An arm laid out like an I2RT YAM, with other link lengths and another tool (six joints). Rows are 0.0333 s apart.
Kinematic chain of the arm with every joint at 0, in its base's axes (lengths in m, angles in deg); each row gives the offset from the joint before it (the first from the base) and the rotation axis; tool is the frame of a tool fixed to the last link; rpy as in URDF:
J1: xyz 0 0 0.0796 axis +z
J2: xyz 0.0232 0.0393 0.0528 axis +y
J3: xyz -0.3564 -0.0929 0 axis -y
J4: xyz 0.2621 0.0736 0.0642 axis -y
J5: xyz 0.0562 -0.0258 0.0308 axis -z
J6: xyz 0.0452 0 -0.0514 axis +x
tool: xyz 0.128 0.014 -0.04 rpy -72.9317 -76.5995 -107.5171
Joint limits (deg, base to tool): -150..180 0..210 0..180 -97..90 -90..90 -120..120
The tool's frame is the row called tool.
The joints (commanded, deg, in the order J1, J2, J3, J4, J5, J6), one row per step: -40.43, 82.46, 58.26, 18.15, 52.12, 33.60; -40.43, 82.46, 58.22, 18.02, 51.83, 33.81; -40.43, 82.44, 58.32, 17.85, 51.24, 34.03; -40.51, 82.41, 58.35, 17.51, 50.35, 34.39; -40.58, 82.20, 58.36, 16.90, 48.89, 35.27; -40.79, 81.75, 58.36, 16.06, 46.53, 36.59; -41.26, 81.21, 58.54, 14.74, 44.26, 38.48; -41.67, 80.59, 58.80, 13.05, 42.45, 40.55
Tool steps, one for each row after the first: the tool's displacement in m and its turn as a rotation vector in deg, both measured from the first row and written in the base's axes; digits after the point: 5 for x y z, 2 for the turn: 0.00081, 0.00027, -0.00068, 0.12, -0.10, 0.27; 0.00265, 0.00061, -0.00031, 0.20, -0.32, 0.85; 0.00465, 0.00102, -0.00096, 0.45, -0.53, 1.62; 0.00783, 0.00257, -0.00123, 0.82, -1.23, 2.94; 0.01201, 0.00512, -0.00062, 1.32, -2.44, 4.96; 0.01400, 0.00711, 0.00075, 2.01, -4.07, 6.57; 0.01451, 0.00966, 0.00222, 2.87, -5.72, 7.73
